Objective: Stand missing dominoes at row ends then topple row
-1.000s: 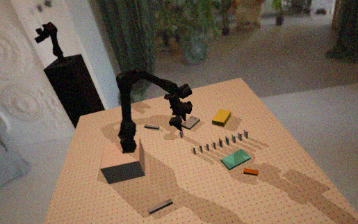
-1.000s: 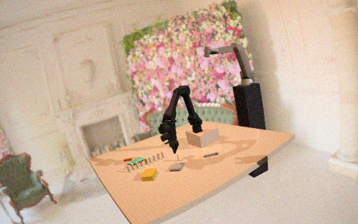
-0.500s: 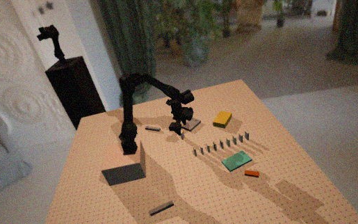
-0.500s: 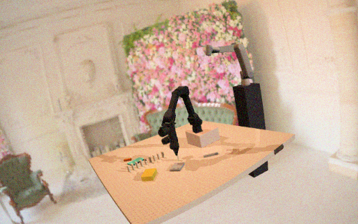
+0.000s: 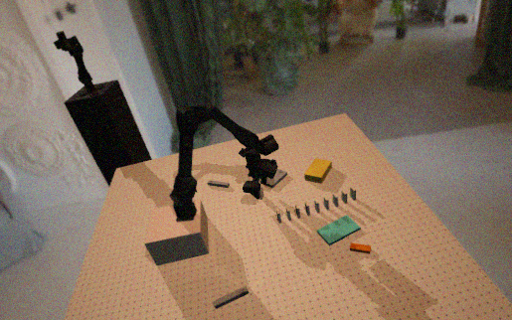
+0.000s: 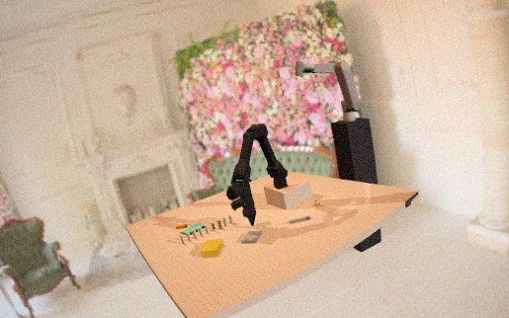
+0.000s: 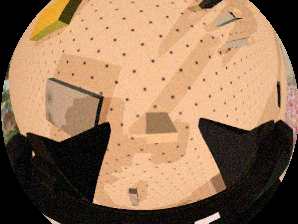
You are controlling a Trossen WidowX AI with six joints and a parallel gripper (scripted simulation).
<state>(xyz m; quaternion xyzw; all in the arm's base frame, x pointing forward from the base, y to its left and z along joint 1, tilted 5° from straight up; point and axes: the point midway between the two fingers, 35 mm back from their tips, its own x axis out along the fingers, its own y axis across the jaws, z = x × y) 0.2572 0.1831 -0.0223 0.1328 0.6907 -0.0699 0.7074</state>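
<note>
My gripper tip is now 110 mm to the right of the grey plate, 50 mm short of it and 20 mm above it. The rest, counted from my gripper tip: orange block (330 mm ahead, 310 mm to the right, 30 mm below); yellow block (240 mm ahead, 120 mm to the left, 20 mm below); teal tile (280 mm ahead, 220 mm to the right, 30 mm below).
</note>
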